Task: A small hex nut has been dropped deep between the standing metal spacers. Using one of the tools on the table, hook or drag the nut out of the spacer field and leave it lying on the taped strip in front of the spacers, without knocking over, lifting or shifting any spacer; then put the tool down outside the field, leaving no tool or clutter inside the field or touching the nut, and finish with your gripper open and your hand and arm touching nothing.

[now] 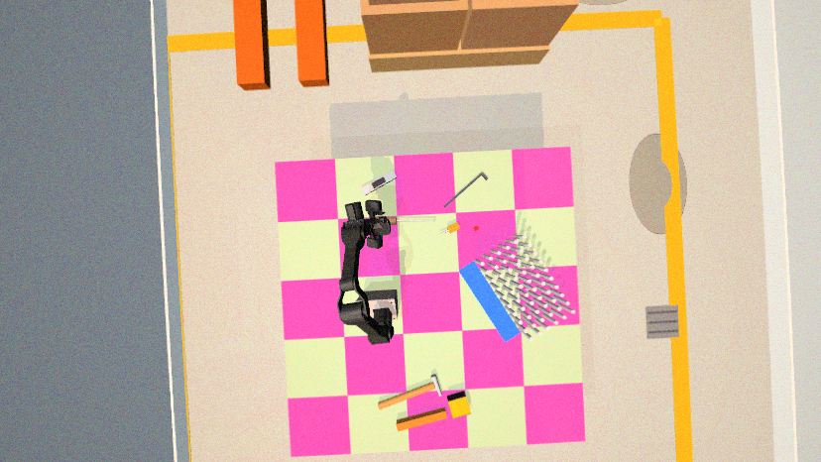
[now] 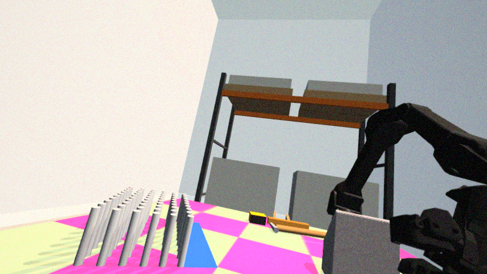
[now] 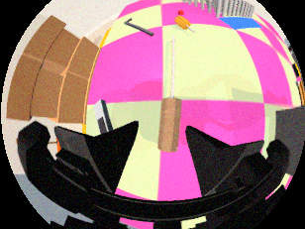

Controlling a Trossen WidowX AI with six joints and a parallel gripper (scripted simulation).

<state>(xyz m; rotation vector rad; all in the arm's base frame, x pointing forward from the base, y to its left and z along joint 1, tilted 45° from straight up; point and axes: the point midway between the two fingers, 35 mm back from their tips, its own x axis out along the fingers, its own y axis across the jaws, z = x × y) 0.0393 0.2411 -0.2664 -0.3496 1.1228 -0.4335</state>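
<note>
Now: the blue taped strip 40 cm ahead of my gripper tip, 42 cm to the right of it and 8 cm below it. From my gripper tip the other things lie so: orange-handled tool: 28 cm ahead, 8 cm to the right, 6 cm below; then grey block: 1 cm behind, 17 cm to the left, 6 cm below; then red piece: 38 cm ahead, 9 cm to the right, 7 cm below.
</note>
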